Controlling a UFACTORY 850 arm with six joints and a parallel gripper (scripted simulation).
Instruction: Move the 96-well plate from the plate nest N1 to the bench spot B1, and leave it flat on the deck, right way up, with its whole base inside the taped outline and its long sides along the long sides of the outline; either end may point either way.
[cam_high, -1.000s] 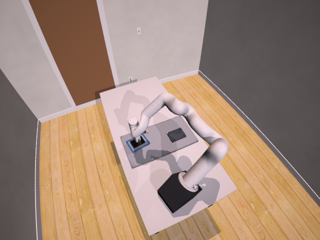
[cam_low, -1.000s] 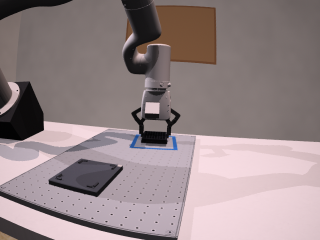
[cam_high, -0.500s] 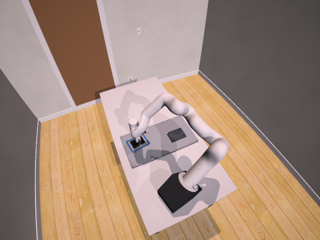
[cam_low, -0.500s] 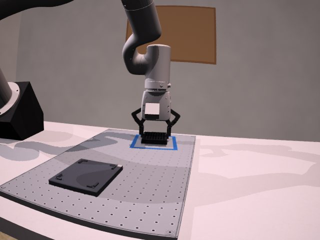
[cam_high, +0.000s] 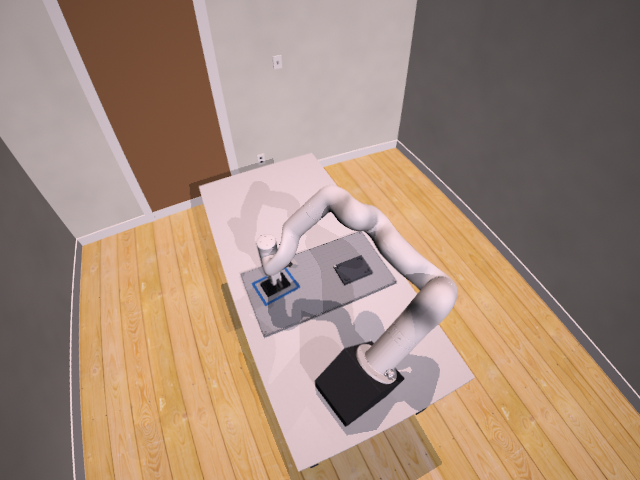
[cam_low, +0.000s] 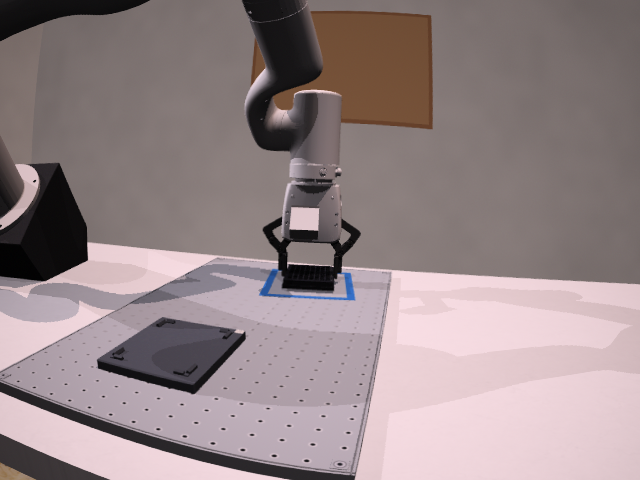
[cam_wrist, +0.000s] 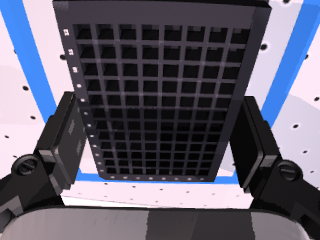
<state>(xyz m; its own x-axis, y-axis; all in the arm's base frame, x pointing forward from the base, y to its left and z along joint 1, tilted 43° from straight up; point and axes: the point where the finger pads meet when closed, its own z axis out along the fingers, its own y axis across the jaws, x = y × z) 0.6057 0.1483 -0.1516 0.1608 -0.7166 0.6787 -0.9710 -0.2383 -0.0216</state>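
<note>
Now: the black 96-well plate 10 mm below my hand. The rest, counted from my hand: plate nest N1: 70 mm behind, 390 mm to the right, 20 mm below.
</note>
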